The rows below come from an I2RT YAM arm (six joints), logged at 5 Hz.
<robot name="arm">
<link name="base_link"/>
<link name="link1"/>
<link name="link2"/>
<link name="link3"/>
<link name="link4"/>
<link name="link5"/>
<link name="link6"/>
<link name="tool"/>
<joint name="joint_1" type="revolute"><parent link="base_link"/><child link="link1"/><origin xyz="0.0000 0.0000 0.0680"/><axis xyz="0 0 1"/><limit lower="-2.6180" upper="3.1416"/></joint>
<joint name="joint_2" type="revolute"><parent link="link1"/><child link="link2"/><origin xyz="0.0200 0.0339 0.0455"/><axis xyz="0 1 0"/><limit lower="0.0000" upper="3.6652"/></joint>
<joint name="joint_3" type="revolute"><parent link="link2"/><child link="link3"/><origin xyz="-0.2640 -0.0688 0.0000"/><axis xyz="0 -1 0"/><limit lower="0.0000" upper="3.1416"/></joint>
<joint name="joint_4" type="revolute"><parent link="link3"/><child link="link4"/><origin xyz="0.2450 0.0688 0.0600"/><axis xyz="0 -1 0"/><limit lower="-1.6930" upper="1.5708"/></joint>
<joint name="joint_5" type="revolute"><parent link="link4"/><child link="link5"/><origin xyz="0.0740 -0.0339 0.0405"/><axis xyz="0 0 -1"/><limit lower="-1.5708" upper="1.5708"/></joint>
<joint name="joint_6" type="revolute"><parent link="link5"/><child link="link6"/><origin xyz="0.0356 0.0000 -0.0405"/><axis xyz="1 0 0"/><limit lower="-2.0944" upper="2.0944"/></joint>
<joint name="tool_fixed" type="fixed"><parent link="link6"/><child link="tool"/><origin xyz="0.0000 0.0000 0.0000" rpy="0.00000 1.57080 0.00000"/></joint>
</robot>
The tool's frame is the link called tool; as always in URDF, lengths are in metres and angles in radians.
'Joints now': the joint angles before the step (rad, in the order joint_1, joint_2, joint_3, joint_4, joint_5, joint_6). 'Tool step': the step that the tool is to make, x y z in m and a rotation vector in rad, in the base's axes. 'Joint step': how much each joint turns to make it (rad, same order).
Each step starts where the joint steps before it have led.
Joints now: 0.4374, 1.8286, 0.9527, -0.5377, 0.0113, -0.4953
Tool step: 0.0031, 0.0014, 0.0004, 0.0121, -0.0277, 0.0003
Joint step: -0.0001, 0.0009, 0.0003, 0.0308, 0.0007, -0.0005
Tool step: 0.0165, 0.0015, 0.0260, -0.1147, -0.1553, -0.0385
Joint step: 0.0017, -0.0315, 0.0688, -0.0081, 0.1744, -0.0002
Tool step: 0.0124, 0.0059, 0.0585, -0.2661, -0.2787, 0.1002
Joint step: 0.0307, -0.0994, 0.0860, 0.0215, 0.3100, -0.2112
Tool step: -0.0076, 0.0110, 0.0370, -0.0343, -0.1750, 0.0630
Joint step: 0.0470, -0.0941, 0.0025, 0.0865, 0.0859, -0.0876
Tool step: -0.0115, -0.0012, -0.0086, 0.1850, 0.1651, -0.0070
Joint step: -0.0049, -0.0070, -0.0003, -0.1334, -0.1983, 0.1576
